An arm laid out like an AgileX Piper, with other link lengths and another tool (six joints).
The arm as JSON. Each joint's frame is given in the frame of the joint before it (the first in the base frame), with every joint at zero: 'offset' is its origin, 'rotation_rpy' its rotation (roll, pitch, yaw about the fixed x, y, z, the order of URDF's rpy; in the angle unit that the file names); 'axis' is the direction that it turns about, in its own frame. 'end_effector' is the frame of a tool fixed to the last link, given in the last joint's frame.
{
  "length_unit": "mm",
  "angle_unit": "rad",
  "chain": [
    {
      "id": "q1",
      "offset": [
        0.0,
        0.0,
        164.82
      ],
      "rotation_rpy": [
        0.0,
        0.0,
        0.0
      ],
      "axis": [
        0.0,
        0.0,
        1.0
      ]
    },
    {
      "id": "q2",
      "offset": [
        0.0,
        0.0,
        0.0
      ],
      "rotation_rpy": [
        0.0,
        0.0,
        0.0
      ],
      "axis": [
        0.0,
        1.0,
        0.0
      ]
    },
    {
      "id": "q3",
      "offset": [
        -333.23,
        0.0,
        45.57
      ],
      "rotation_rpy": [
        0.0,
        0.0,
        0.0
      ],
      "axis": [
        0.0,
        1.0,
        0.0
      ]
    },
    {
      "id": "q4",
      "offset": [
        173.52,
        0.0,
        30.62
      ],
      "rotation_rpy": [
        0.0,
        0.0,
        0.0
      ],
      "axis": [
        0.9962,
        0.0,
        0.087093
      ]
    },
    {
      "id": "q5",
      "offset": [
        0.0,
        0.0,
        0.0
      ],
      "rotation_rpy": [
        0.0,
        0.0,
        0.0
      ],
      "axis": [
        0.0,
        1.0,
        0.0
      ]
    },
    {
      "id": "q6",
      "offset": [
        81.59,
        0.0,
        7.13
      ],
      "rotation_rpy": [
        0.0,
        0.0,
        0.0
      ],
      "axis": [
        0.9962,
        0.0,
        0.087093
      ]
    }
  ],
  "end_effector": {
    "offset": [
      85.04,
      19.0,
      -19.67
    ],
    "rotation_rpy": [
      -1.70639,
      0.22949,
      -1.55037
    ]
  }
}
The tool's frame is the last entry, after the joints.
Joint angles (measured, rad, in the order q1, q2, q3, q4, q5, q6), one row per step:
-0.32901 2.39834 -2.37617 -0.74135 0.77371 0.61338
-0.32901 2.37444 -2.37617 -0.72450 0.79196 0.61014
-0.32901 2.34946 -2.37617 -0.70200 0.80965 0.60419
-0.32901 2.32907 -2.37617 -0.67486 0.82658 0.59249
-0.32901 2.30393 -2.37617 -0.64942 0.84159 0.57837
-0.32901 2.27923 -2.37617 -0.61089 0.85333 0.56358
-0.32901 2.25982 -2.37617 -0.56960 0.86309 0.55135
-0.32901 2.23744 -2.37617 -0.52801 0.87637 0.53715
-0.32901 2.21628 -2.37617 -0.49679 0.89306 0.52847
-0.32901 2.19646 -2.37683 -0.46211 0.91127 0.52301
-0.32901 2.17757 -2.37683 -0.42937 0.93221 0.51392
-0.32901 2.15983 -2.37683 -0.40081 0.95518 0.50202
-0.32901 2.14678 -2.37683 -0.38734 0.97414 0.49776
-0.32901 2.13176 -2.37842 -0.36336 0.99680 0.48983
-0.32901 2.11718 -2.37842 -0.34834 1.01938 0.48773
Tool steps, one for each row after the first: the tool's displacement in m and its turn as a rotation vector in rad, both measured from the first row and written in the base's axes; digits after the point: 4 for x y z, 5 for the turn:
-0.0046 0.0021 0.0108 0.01165 -0.01328 -0.00936
-0.0092 0.0050 0.0218 0.02691 -0.02776 -0.01582
-0.0133 0.0083 0.0298 0.04480 -0.03573 -0.01772
-0.0180 0.0119 0.0405 0.05778 -0.04723 -0.01632
-0.0217 0.0171 0.0506 0.08175 -0.06409 -0.00947
-0.0243 0.0227 0.0579 0.11062 -0.07984 -0.00110
-0.0279 0.0287 0.0664 0.13876 -0.09449 0.00781
-0.0323 0.0336 0.0743 0.16200 -0.10573 0.01127
-0.0364 0.0390 0.0815 0.19110 -0.11799 0.01425
-0.0409 0.0443 0.0877 0.21779 -0.12345 0.01827
-0.0458 0.0492 0.0931 0.24010 -0.12299 0.02274
-0.0500 0.0520 0.0970 0.25306 -0.12154 0.02127
-0.0545 0.0564 0.1017 0.27375 -0.12097 0.02419
-0.0594 0.0597 0.1059 0.29036 -0.11947 0.02174

